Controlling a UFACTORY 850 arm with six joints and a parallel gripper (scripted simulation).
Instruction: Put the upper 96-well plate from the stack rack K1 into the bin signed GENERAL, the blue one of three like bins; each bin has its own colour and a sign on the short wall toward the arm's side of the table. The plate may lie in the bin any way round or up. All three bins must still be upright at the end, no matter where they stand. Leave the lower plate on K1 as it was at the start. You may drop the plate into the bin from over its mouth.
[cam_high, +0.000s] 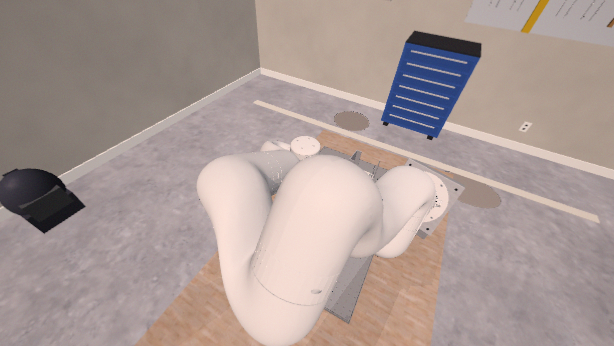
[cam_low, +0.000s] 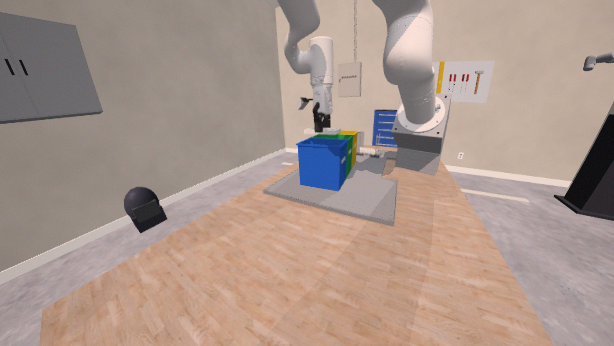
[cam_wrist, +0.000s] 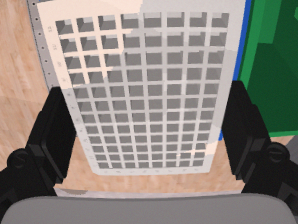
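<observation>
My hand is 150 mm above the blue bin. Also, from my hand: yellow bin (50 mm ahead, 260 mm to the right, 150 mm below); green bin (20 mm ahead, 130 mm to the right, 150 mm below).
</observation>
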